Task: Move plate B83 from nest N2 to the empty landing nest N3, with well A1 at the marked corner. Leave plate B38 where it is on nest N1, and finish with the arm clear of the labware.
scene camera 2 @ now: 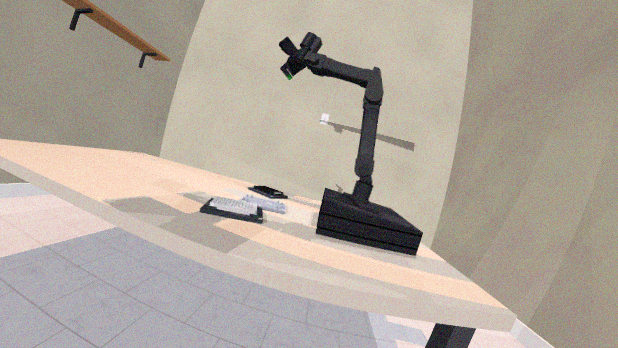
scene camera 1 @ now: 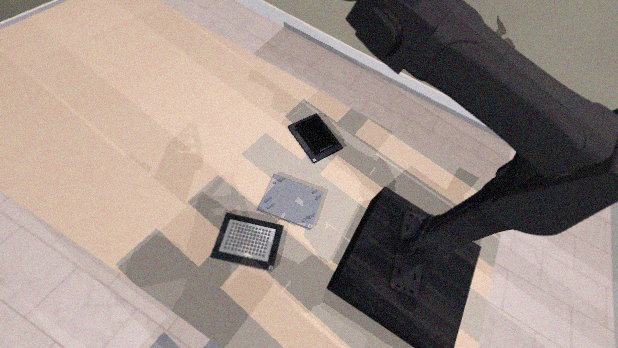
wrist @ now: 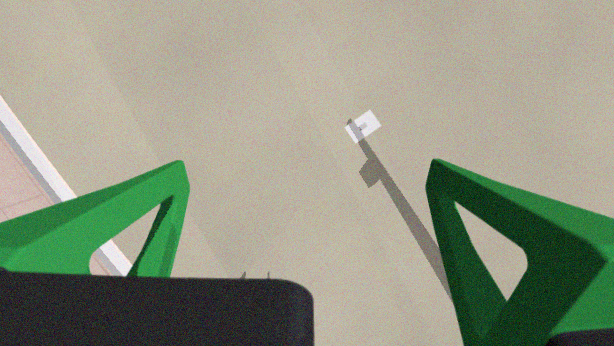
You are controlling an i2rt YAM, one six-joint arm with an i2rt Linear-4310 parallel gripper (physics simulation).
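A white well plate (scene camera 1: 248, 240) (scene camera 2: 232, 205) sits flat on a black nest (scene camera 1: 218, 250) (scene camera 2: 208, 210). A black plate (scene camera 1: 317, 134) (scene camera 2: 269, 190) sits on another black nest (scene camera 1: 298, 136). Between them lies the empty grey-blue nest (scene camera 1: 291, 201) (scene camera 2: 272, 205), with small pins near its corners; I take it as N3. A small light mark shows at one corner of each nest in scene camera 1. I cannot read the labels or tell which plate is B83. My gripper (scene camera 2: 288, 59) (wrist: 307, 173) is open and empty, high above the table and well away from the plates. Its fingers do not show in scene camera 1.
The arm's black base block (scene camera 1: 400, 270) (scene camera 2: 369, 225) stands on the table (scene camera 1: 100, 100) (scene camera 2: 75, 170), beside the nests. The upper arm (scene camera 2: 369, 135) rises from it. A wall plate (wrist: 367, 125) (scene camera 2: 325, 118) is on the wall behind. A wooden shelf (scene camera 2: 122, 29) is high at the left.
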